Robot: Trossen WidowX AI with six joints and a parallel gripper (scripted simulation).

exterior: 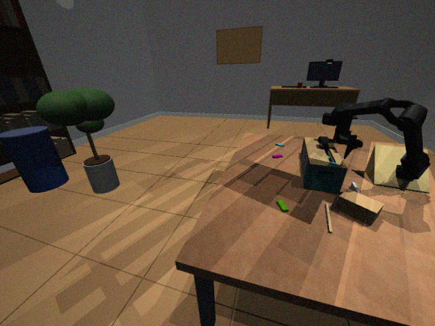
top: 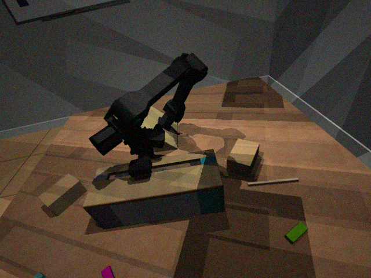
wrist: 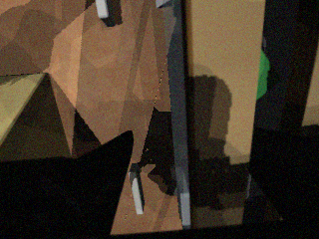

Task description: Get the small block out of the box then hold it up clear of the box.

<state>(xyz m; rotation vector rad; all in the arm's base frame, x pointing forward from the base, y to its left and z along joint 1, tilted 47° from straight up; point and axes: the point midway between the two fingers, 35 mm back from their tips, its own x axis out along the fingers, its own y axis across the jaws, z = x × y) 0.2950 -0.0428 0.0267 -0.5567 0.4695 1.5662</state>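
Right now my gripper tip is 30 mm short of the long box, 20 mm to the right of it and 20 mm above it. Also, from my gripper tip: small green block: 50 mm ahead, 40 mm to the left; thin stick: 50 mm ahead, 390 mm to the left, 80 mm below.
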